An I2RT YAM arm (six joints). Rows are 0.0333 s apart.
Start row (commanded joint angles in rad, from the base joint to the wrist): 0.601 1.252 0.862 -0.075 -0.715 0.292
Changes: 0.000 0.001 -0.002 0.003 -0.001 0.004; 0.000 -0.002 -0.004 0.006 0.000 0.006; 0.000 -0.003 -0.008 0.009 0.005 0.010; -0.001 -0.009 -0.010 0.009 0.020 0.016; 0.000 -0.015 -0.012 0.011 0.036 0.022; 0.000 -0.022 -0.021 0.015 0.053 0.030; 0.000 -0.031 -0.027 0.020 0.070 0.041; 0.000 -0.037 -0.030 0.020 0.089 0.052; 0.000 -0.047 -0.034 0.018 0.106 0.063; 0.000 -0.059 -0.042 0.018 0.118 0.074; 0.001 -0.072 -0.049 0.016 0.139 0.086; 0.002 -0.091 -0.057 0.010 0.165 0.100; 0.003 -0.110 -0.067 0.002 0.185 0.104; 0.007 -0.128 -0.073 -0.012 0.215 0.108
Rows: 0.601 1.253 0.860 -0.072 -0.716 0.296; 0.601 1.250 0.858 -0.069 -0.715 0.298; 0.601 1.249 0.854 -0.066 -0.710 0.302; 0.600 1.243 0.852 -0.066 -0.695 0.308; 0.601 1.237 0.850 -0.064 -0.679 0.314; 0.601 1.230 0.841 -0.060 -0.662 0.322; 0.601 1.221 0.835 -0.055 -0.645 0.333; 0.601 1.215 0.832 -0.055 -0.626 0.344; 0.601 1.205 0.828 -0.057 -0.609 0.355; 0.601 1.193 0.820 -0.057 -0.597 0.366; 0.602 1.180 0.813 -0.059 -0.576 0.378; 0.603 1.161 0.805 -0.065 -0.550 0.392; 0.604 1.142 0.795 -0.073 -0.530 0.396; 0.608 1.124 0.789 -0.087 -0.500 0.400
